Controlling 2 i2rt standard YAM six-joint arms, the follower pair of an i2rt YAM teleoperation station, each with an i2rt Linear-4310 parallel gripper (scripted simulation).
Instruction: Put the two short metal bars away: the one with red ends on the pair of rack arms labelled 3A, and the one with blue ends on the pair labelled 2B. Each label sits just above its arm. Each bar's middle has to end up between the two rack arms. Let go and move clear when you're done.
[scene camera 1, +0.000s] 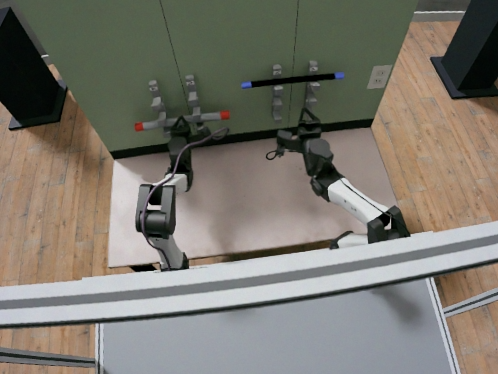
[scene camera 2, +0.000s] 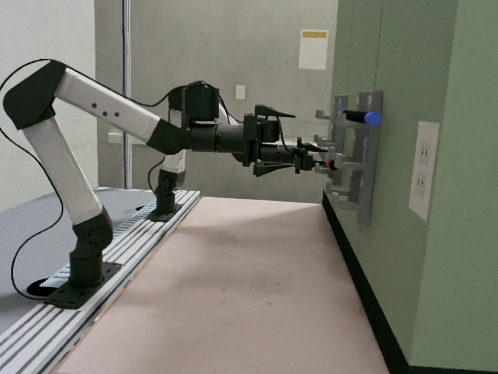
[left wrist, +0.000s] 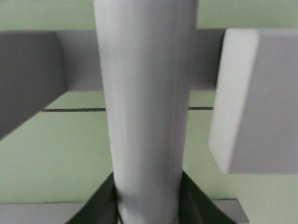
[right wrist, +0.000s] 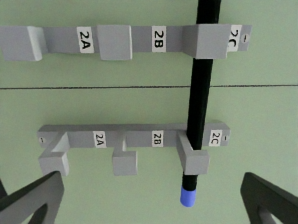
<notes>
In view: the left gripper (left wrist: 147, 178), the right gripper (scene camera 2: 294, 141) and a red-ended grey bar (left wrist: 146, 60).
The right gripper also shows in the right wrist view (right wrist: 151, 180). The right wrist view misses the red-ended grey bar: it is out of frame.
</notes>
